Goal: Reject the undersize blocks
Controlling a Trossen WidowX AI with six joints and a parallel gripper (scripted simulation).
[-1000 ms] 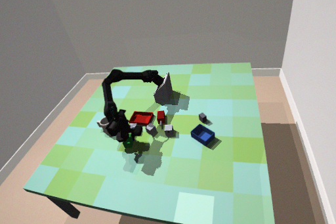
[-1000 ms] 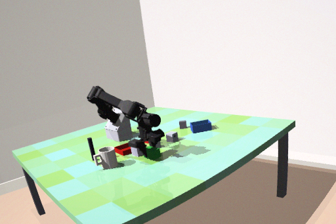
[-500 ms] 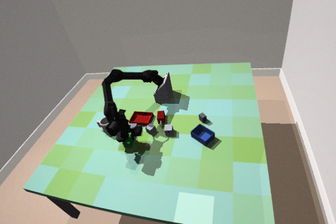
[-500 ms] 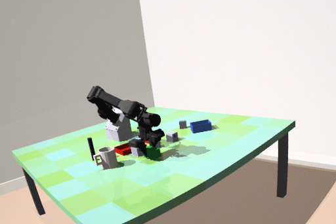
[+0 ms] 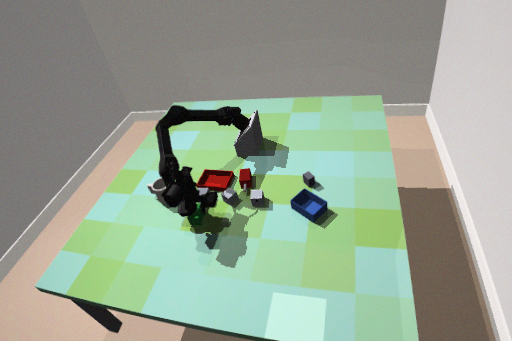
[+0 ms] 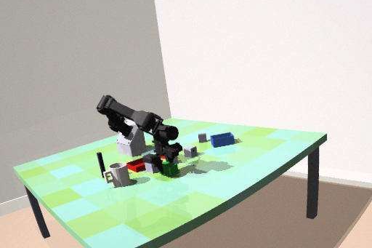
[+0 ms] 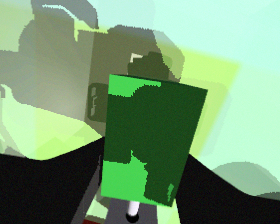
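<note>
Right now my gripper tip is 2 cm below the green GO gauge and 1 cm past it. Round my gripper tip: steel block: 22 cm to the left, 10 cm behind, 1 cm above; mug: 20 cm to the right, 7 cm behind, 2 cm above; red reject tray: 19 cm behind.
</note>
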